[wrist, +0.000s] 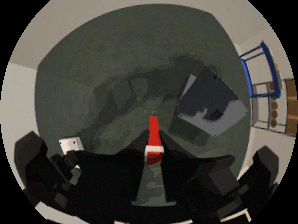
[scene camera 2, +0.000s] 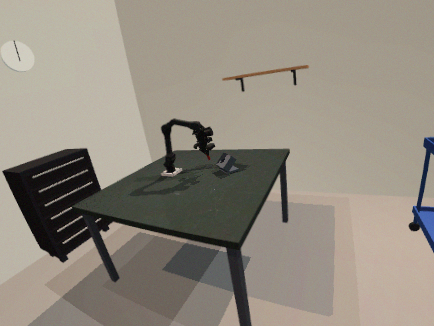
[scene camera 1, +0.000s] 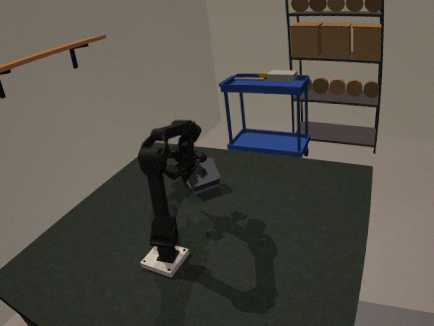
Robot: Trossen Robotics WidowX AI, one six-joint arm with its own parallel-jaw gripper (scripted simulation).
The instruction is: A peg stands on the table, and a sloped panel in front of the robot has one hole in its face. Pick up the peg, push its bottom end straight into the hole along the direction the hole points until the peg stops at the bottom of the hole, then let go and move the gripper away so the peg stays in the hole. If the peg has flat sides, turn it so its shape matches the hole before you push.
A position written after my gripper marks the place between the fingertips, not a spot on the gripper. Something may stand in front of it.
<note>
My gripper (scene camera 1: pixel 185 179) carries a red peg.
My gripper is seen too in the wrist view (wrist: pixel 153 133).
</note>
